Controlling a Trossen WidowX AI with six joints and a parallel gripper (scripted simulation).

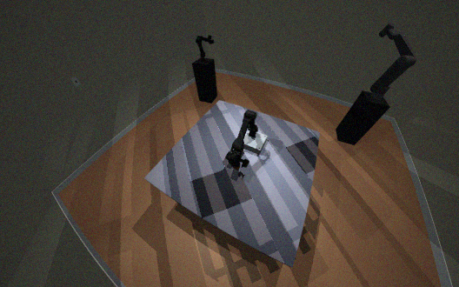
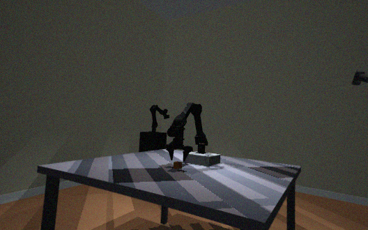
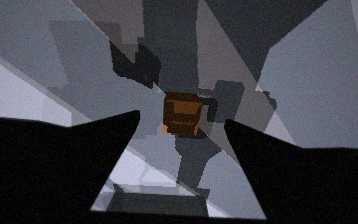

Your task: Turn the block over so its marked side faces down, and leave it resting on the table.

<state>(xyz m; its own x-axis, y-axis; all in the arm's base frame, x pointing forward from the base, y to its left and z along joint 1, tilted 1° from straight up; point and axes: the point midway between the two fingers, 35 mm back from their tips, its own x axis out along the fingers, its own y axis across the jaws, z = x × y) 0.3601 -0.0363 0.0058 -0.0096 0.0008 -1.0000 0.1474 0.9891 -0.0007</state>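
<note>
Right now my gripper tip is 3 cm above the orange-brown block and 1 cm past it.
</note>
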